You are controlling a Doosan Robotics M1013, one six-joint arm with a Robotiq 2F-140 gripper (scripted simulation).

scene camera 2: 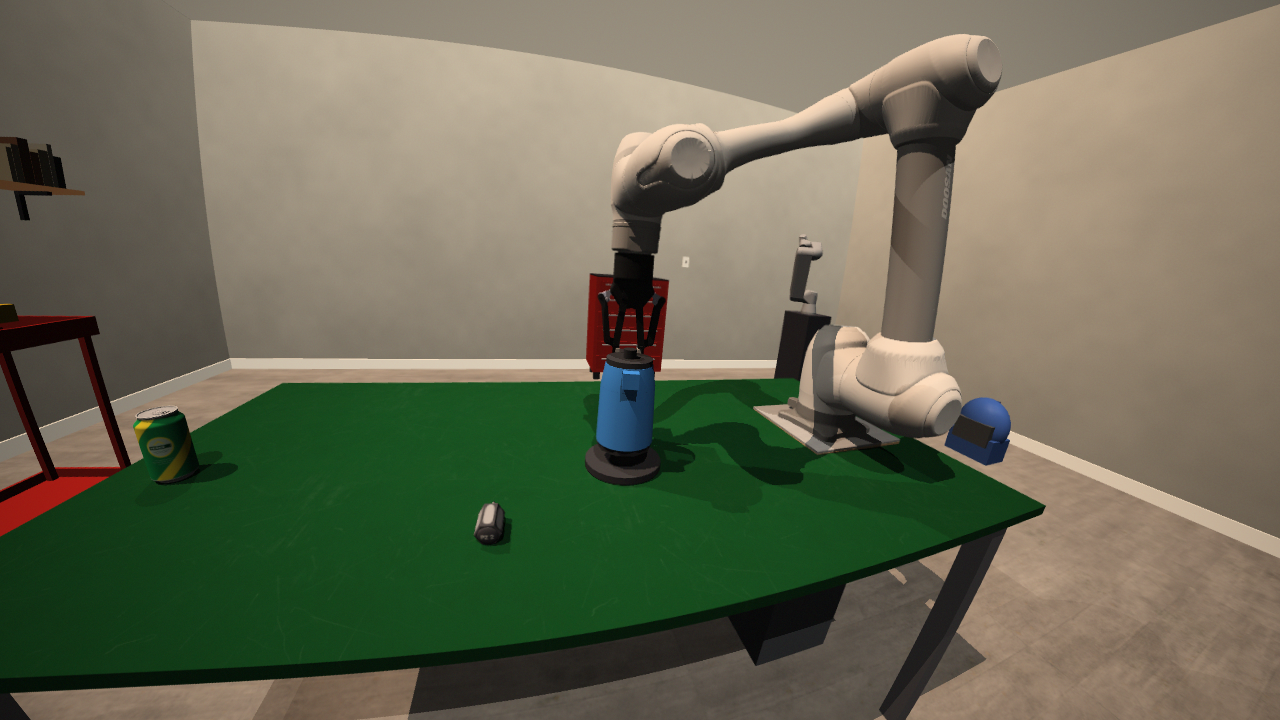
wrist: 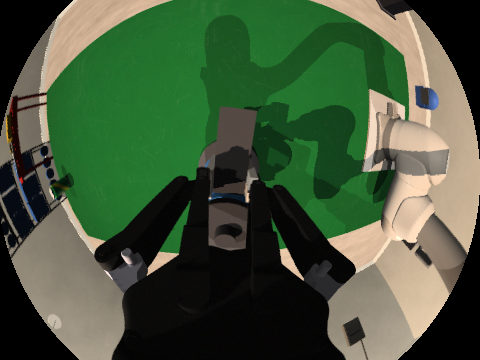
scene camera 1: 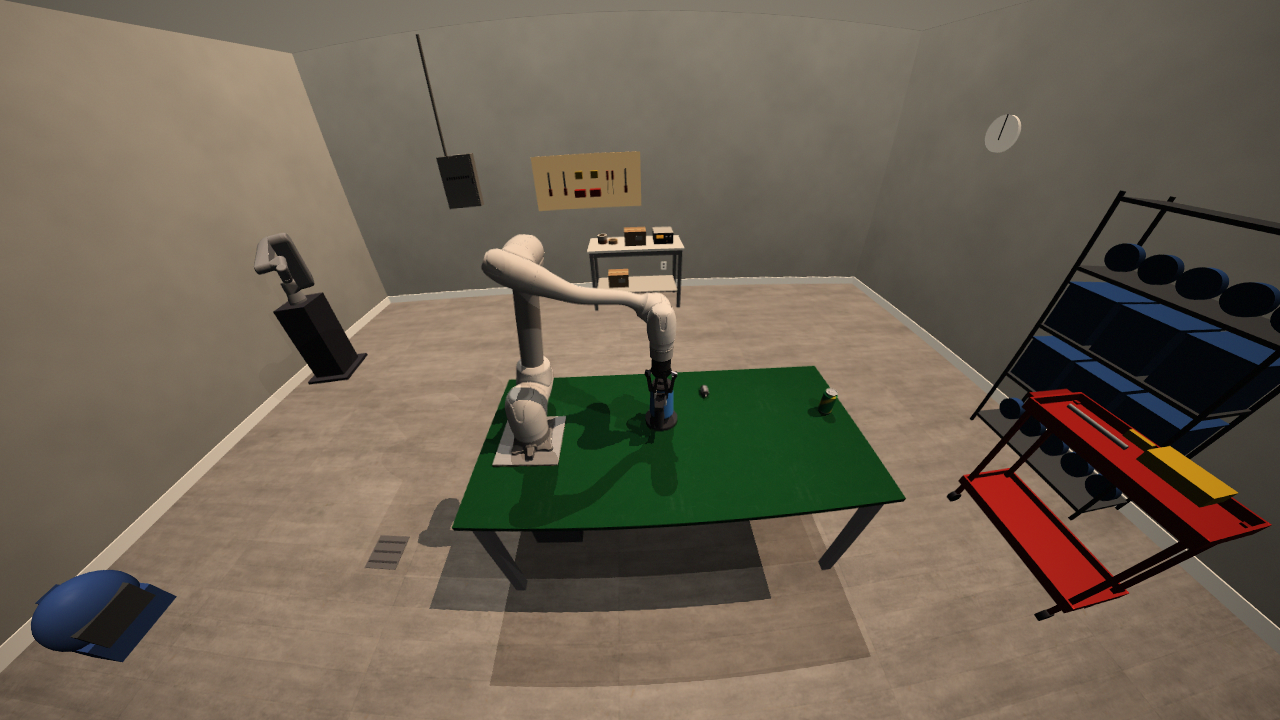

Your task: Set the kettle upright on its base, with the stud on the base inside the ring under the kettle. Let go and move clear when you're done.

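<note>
My gripper (wrist: 230, 165). Blue kettle (scene camera 2: 626, 403), (scene camera 1: 659, 412). Dark round base (scene camera 2: 622, 470).
</note>
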